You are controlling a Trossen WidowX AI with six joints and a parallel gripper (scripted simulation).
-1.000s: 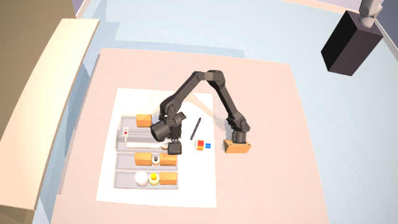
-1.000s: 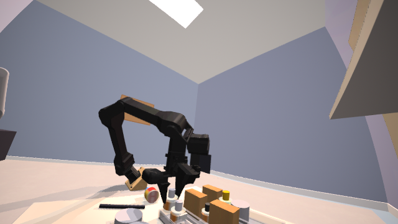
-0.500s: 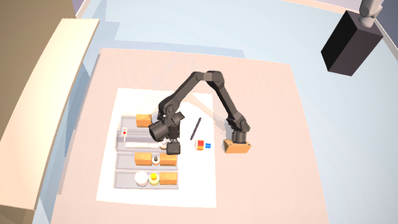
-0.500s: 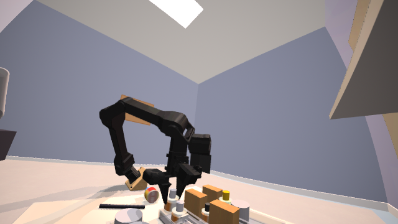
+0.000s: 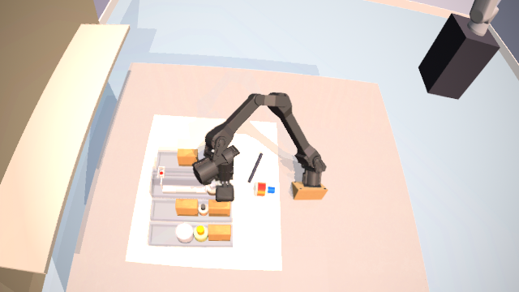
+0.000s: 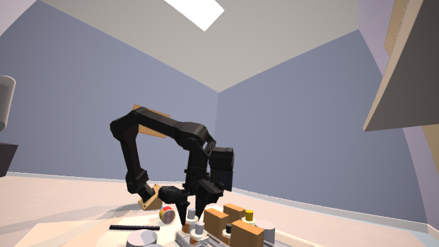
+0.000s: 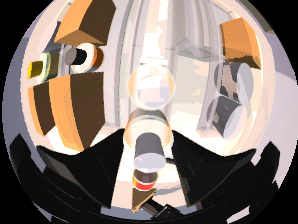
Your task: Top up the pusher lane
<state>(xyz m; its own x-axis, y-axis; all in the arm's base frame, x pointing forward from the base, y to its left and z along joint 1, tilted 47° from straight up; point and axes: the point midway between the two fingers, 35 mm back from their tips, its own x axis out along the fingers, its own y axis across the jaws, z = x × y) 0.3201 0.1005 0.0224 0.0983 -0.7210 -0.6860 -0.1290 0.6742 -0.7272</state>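
Right now the sprung lane is 150 mm ahead of my gripper tip, 30 mm below it and 10 mm to the right of it. From my gripper tip the other things lie so: black rod 120 mm to the right, 110 mm behind, 50 mm below; then red dot 230 mm ahead, 20 mm above, 10 mm to the right.
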